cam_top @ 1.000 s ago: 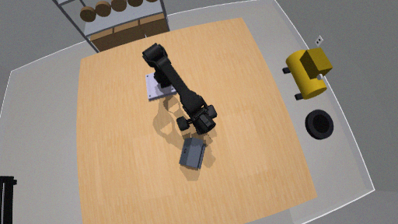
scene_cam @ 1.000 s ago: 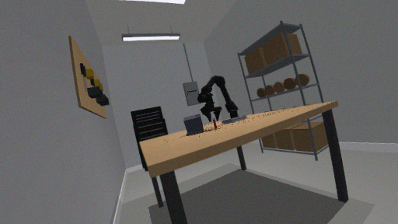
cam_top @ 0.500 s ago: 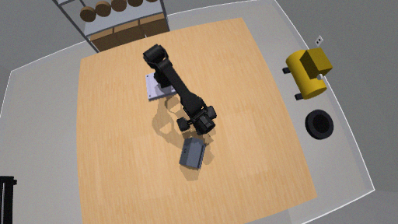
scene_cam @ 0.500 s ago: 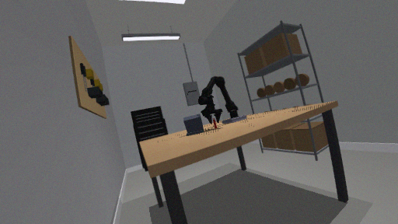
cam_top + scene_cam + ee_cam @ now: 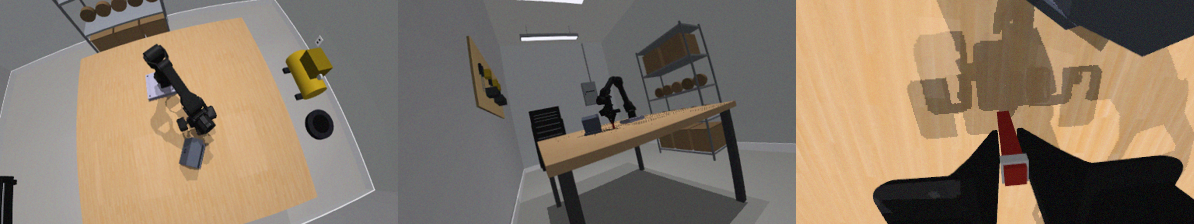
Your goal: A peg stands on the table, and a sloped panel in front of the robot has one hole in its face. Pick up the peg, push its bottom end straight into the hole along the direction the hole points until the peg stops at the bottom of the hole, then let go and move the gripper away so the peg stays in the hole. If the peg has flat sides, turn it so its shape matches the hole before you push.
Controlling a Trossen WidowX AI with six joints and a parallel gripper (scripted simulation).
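Right now my gripper tip is 14 cm short of the grey sloped panel, 7 cm to the left of it and 4 cm below it. The rest, counted from my gripper tip: red peg 2 cm above.
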